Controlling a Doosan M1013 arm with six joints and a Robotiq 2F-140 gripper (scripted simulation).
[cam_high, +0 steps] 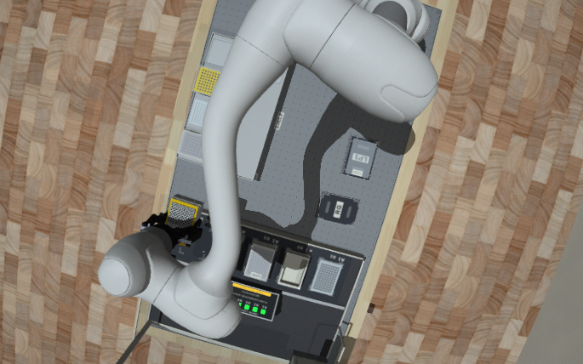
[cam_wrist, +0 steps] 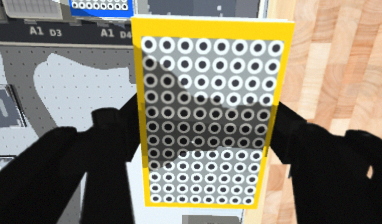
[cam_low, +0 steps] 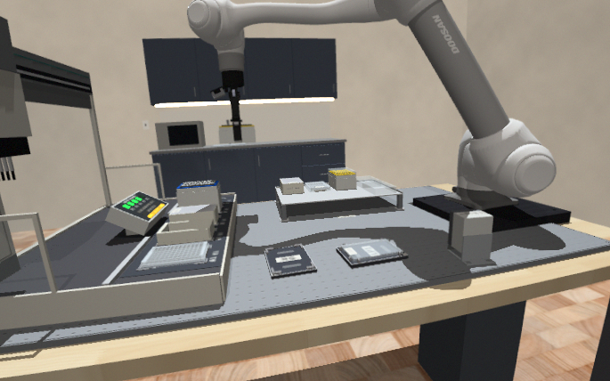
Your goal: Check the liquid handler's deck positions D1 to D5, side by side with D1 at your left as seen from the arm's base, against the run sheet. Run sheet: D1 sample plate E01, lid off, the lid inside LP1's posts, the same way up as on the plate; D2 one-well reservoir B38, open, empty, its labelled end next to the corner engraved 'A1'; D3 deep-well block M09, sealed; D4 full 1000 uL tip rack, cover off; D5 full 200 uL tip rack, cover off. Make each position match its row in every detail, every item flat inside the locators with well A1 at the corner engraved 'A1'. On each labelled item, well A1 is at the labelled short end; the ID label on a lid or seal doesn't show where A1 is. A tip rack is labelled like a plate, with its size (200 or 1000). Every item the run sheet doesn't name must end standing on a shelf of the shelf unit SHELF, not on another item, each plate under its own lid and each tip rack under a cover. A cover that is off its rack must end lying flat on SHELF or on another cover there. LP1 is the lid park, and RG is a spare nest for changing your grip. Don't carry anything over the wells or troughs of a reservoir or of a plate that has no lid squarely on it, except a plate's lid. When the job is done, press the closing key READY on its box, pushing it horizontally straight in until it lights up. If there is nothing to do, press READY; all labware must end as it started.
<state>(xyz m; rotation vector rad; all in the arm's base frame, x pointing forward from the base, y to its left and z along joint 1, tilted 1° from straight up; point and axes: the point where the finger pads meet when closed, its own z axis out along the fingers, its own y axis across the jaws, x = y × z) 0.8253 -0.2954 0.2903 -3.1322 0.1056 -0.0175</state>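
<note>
The blue-framed tip rack lies 18 cm below my hand, 14 cm ahead of it and 11 cm to the left of it. Round my hand: cream reservoir (36 cm to the left, 24 cm below, 16 cm ahead); then yellow-framed tip rack (1 cm behind, 1 cm above); then shelf unit (35 cm behind, 25 cm below, 4 cm to the left).
</note>
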